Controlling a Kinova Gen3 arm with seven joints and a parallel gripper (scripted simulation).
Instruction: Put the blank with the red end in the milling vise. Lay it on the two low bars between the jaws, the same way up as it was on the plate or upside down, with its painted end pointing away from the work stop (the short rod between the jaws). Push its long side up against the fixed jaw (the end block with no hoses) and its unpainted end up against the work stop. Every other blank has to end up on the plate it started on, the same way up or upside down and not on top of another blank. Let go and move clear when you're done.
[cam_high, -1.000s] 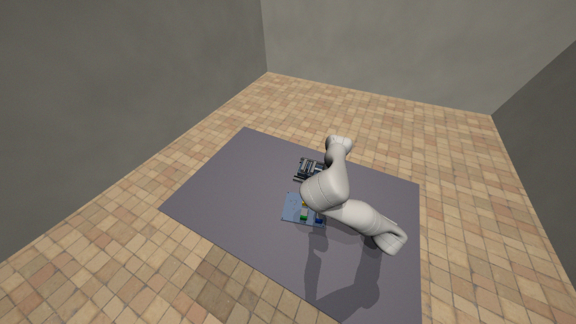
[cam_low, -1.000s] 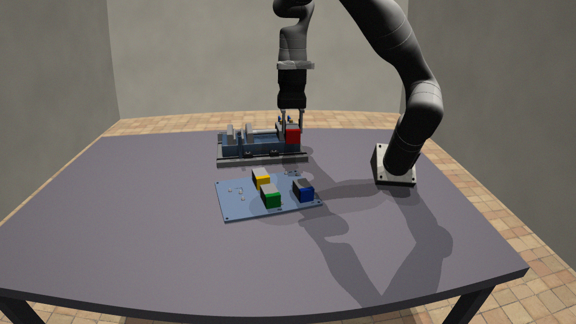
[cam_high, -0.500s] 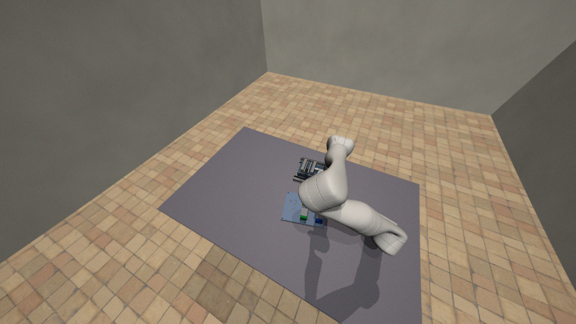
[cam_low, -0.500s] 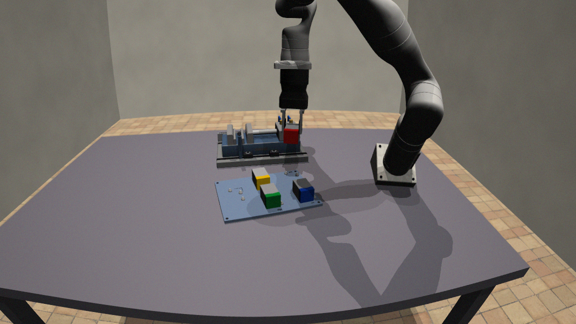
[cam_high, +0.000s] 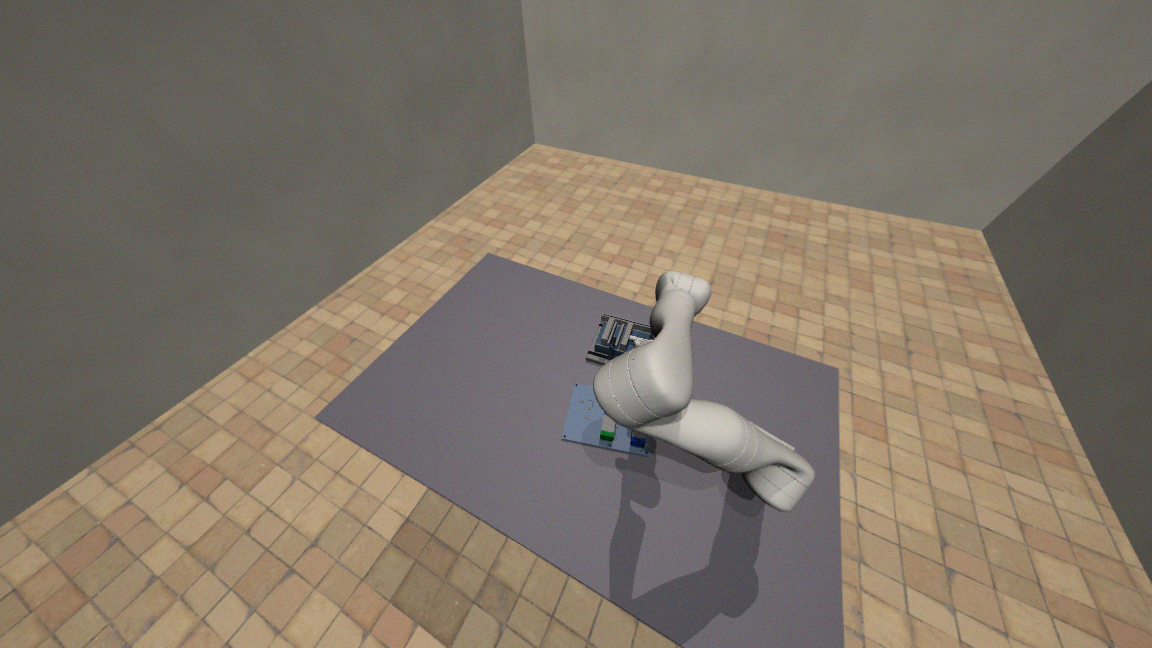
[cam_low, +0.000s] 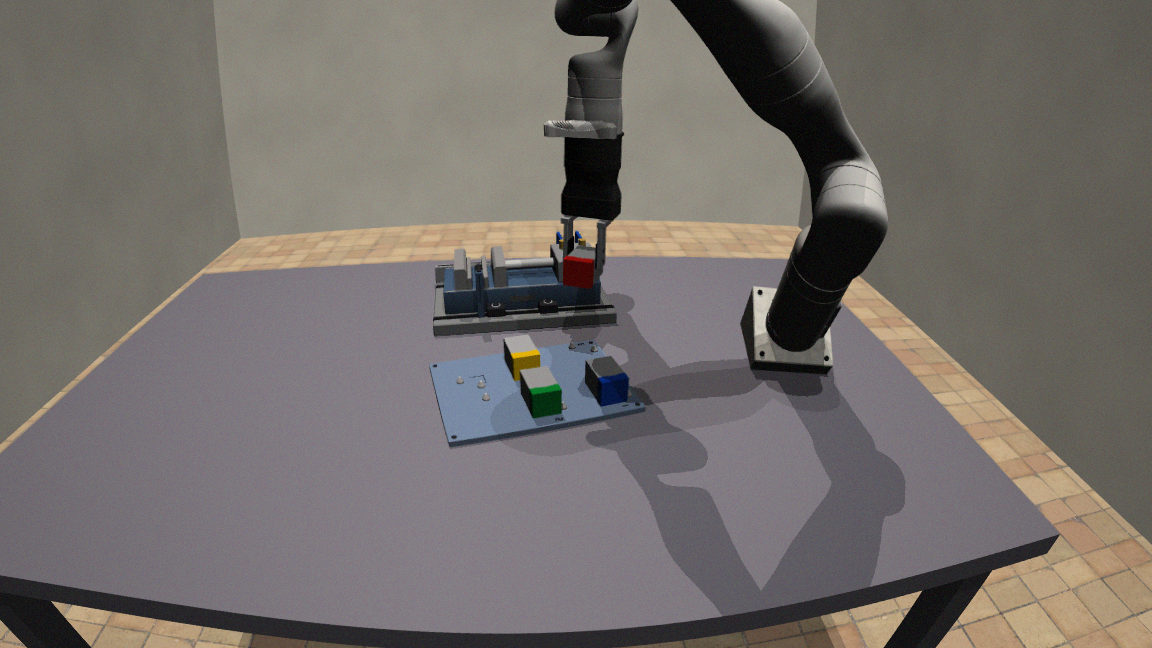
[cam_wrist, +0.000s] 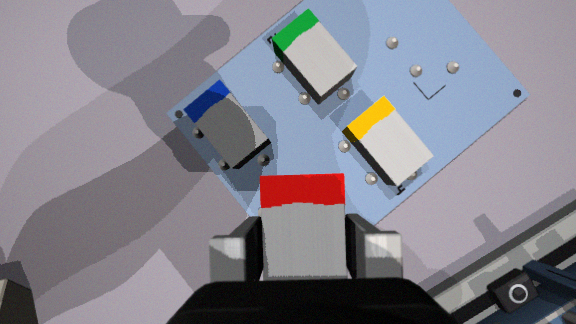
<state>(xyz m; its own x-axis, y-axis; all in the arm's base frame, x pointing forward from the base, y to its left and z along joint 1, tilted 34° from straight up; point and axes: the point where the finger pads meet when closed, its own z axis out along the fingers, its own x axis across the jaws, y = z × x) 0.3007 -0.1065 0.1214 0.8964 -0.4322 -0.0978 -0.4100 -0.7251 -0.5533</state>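
The red-ended blank lies 20 mm below my hand. The rest, counted from my hand: blue-ended blank: 150 mm below, 90 mm to the left, 20 mm behind; green-ended blank: 150 mm below, 110 mm to the left, 70 mm ahead; yellow-ended blank: 150 mm below, 90 mm ahead, 20 mm to the left.
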